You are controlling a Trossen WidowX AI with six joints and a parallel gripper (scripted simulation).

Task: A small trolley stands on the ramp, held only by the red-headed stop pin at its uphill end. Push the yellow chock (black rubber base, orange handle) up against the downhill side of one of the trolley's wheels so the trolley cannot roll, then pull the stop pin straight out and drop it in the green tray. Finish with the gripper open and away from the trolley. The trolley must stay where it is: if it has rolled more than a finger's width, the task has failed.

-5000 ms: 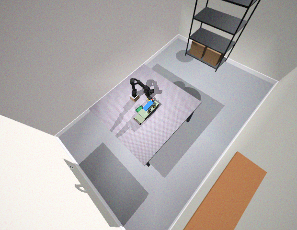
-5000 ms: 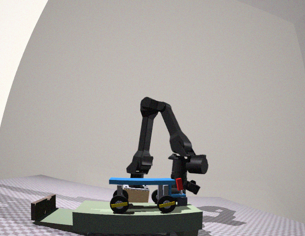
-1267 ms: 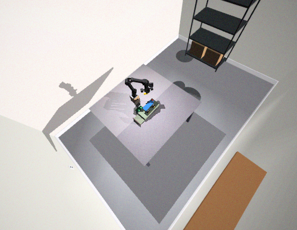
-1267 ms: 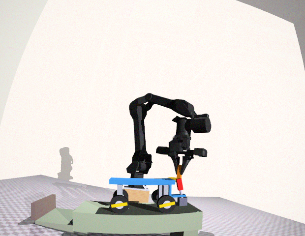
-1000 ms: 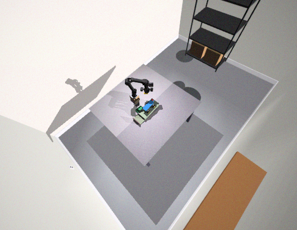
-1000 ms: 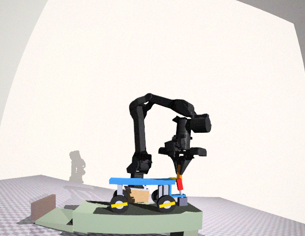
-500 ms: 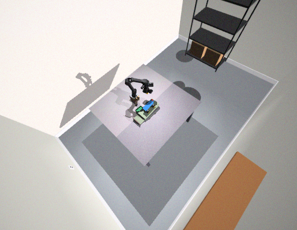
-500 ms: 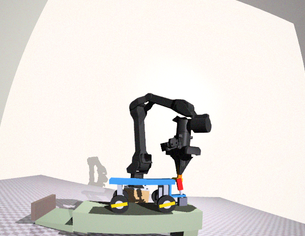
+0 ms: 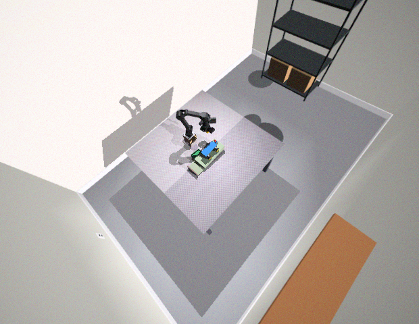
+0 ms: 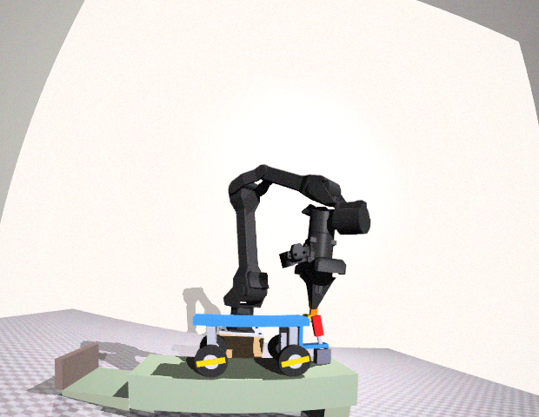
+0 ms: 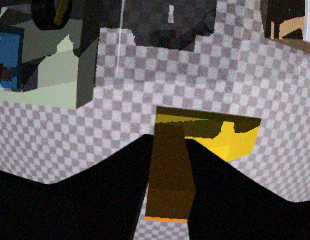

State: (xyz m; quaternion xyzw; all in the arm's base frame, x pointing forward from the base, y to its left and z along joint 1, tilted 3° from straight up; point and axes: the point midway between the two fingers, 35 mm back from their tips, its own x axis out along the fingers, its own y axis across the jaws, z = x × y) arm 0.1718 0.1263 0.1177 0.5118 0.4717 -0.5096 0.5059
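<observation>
The blue-decked trolley lies 150 mm ahead of my gripper tip, 140 mm to the right of it and 60 mm below it. From my gripper tip the other things lie so: yellow chock (20 mm behind, 10 mm below); red-headed stop pin (130 mm ahead, 40 mm below, 30 mm to the right); pale green ramp (150 mm to the right, 150 mm ahead, 130 mm below).
</observation>
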